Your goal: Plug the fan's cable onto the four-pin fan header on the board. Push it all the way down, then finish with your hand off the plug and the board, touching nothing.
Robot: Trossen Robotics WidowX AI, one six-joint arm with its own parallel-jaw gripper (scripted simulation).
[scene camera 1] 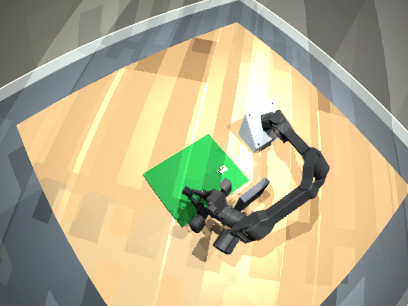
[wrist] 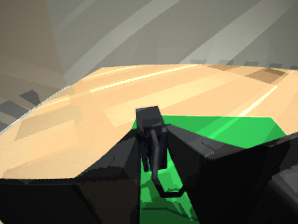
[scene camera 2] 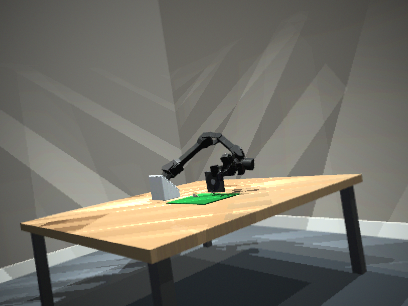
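A black fan plug (wrist: 149,119) and a green board (scene camera 1: 195,166) are visible. My gripper (scene camera 1: 189,192) is visible too, likewise in the wrist view (wrist: 151,132).
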